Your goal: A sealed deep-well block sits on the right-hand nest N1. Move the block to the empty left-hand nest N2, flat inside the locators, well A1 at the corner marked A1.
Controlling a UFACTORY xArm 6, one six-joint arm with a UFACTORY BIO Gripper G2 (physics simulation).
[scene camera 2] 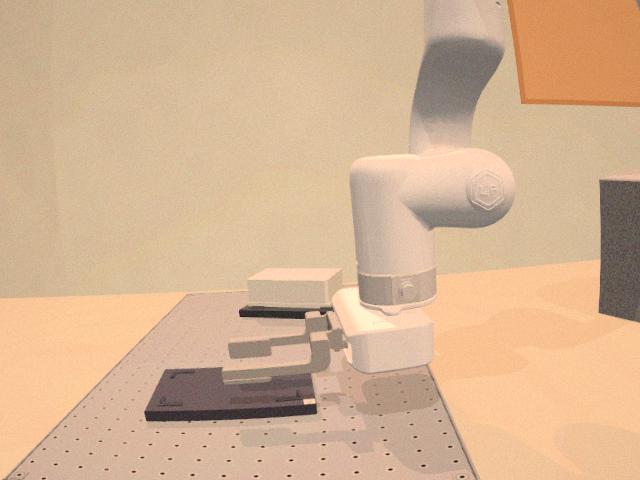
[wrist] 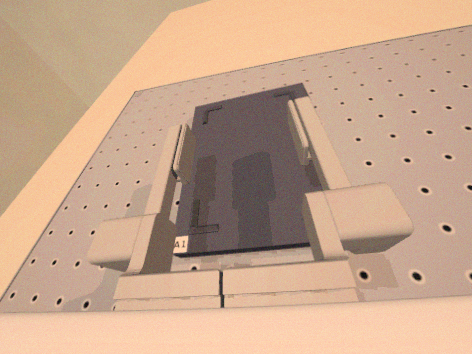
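Observation:
The pale sealed block sits on the dark nest N1 at the far end of the board in the scene view, partly behind the gripper. The dark nest N2 is nearer and carries no block. Its corner locators show, with the white A1 label at one corner. My gripper is shut at its narrowest, with nothing between the fingers. A gap stays between its pads. It hangs low over N2, fingers level, casting shadows on it. The block does not show in the wrist view.
Both nests stand on a grey perforated board on a tan table. A dark grey box stands at the right edge of the scene view. An orange panel shows at the upper right.

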